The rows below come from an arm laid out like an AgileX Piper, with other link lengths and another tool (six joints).
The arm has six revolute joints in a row. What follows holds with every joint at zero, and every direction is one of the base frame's. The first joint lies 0.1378 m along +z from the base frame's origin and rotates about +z. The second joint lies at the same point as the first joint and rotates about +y. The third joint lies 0.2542 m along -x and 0.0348 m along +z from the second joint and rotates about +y. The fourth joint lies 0.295 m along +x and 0.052 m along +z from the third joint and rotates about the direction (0.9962, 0, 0.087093). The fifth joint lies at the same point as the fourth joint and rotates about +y. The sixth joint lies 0.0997 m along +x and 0.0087 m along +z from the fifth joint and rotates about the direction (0.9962, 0, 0.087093). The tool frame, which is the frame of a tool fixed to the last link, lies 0.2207 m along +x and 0.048 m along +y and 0.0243 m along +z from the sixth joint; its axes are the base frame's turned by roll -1.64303, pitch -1.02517 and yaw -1.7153 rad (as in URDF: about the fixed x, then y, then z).
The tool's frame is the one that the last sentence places.
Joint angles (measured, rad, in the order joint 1, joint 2, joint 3, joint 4, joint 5, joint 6), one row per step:
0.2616 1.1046 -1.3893 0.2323 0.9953 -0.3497
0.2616 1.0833 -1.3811 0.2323 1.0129 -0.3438
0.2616 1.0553 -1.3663 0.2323 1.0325 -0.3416
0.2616 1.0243 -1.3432 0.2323 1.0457 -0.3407
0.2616 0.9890 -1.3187 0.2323 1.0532 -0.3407
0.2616 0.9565 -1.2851 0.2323 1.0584 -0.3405
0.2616 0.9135 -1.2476 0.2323 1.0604 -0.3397
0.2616 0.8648 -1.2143 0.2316 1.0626 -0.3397
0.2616 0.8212 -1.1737 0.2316 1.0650 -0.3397
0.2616 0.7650 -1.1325 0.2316 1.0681 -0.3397
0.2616 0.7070 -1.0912 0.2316 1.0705 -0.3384
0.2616 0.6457 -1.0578 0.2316 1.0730 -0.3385
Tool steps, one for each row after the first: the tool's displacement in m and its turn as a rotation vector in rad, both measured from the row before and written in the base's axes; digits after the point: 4 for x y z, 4 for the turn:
-0.0078 -0.0014 0.0008 0.0018 0.0058 0.0004
-0.0099 -0.0019 -0.0006 -0.0016 0.0061 0.0029
-0.0094 -0.0020 -0.0023 -0.0018 0.0048 0.0023
-0.0091 -0.0022 -0.0001 0.0002 -0.0036 0.0016
-0.0083 -0.0020 -0.0056 -0.0019 0.0059 0.0010
-0.0095 -0.0025 -0.0030 0.0013 -0.0032 0.0000
-0.0102 -0.0028 0.0007 0.0026 -0.0130 0.0002
-0.0094 -0.0024 -0.0053 -0.0001 -0.0007 0.0005
-0.0114 -0.0029 -0.0018 0.0028 -0.0117 0.0006
-0.0111 -0.0029 -0.0017 0.0044 -0.0134 -0.0002
-0.0113 -0.0029 0.0026 0.0063 -0.0247 0.0006

